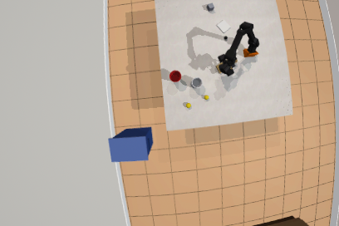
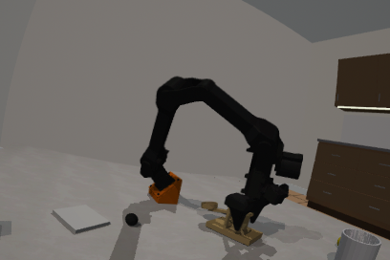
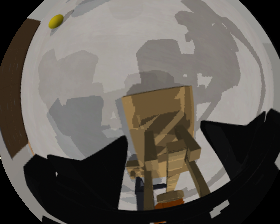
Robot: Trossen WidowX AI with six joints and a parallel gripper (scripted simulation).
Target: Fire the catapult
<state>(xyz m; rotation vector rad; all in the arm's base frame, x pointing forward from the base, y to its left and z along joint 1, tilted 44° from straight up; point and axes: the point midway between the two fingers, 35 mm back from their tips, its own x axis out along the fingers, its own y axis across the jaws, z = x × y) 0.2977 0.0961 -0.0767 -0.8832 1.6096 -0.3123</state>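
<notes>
Now: gripper tip 80 mm past the black ball, 280 mm to the left of it and 20 mm above it. The rest, counted from my gripper tip: wooden catapult (60 mm behind, 20 mm to the right, 20 mm above); flat white slab (90 mm behind, 400 mm to the right, 30 mm below); white mug (260 mm ahead, 120 mm to the left).
</notes>
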